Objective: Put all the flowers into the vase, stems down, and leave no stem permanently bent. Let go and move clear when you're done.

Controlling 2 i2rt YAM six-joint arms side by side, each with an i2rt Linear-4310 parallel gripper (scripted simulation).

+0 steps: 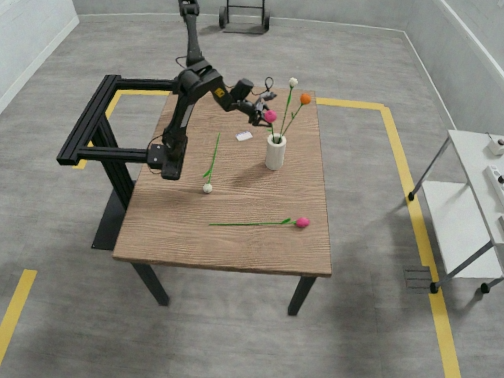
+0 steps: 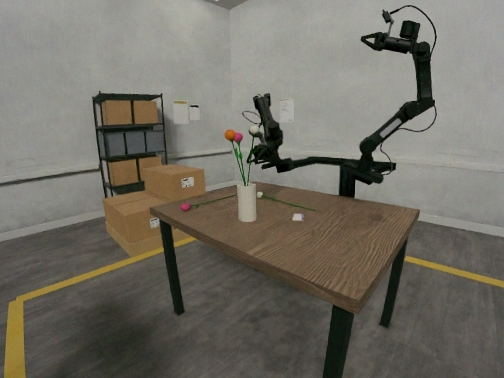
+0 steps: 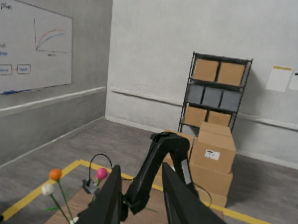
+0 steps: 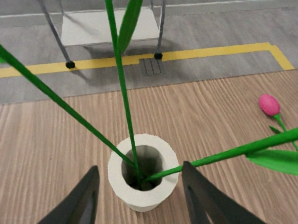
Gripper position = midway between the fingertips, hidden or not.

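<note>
A white vase (image 4: 121, 174) is visible. Also visible: my right gripper (image 4: 141, 169) and my left gripper (image 3: 141, 169).
</note>
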